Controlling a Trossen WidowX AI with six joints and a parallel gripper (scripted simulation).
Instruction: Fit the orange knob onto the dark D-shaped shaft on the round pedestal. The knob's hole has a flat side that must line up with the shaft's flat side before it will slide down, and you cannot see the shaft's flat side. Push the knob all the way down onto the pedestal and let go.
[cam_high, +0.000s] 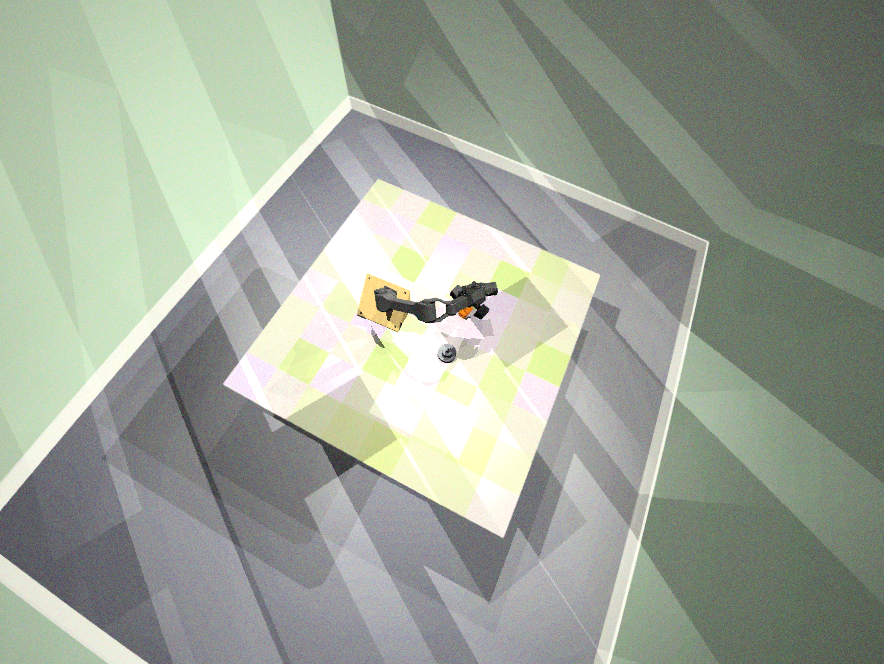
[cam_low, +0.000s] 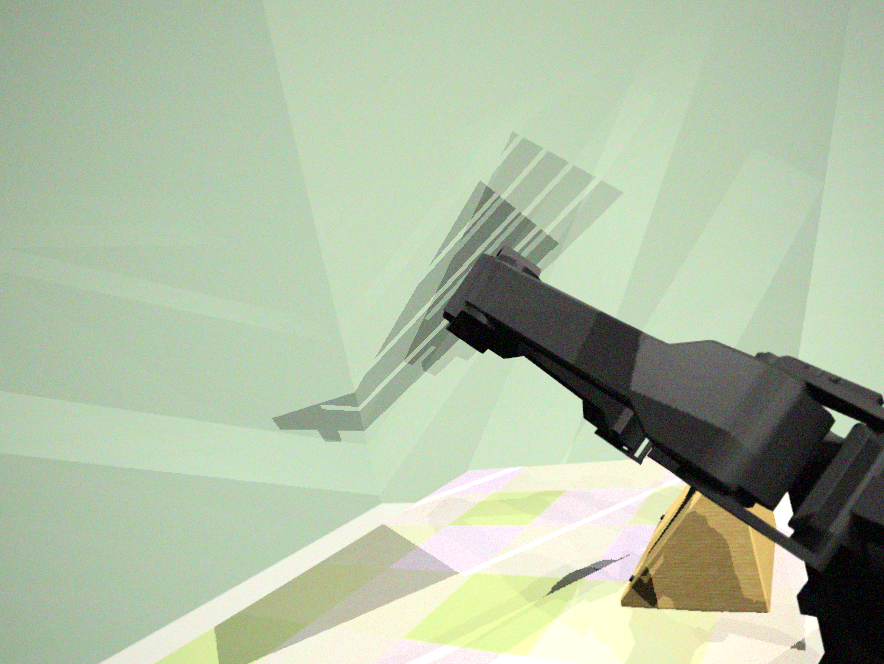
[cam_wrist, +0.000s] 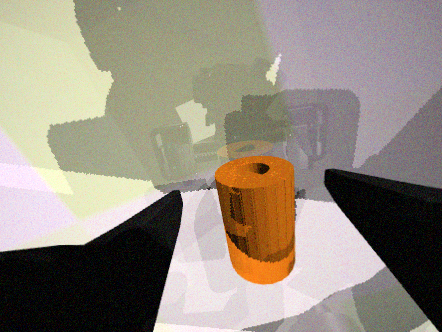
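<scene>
My gripper tip is now 10 mm to the left of the orange knob and 10 mm below it. Also, from my gripper tip: dark round pedestal: 240 mm to the right, 20 mm above, 10 mm ahead.
</scene>
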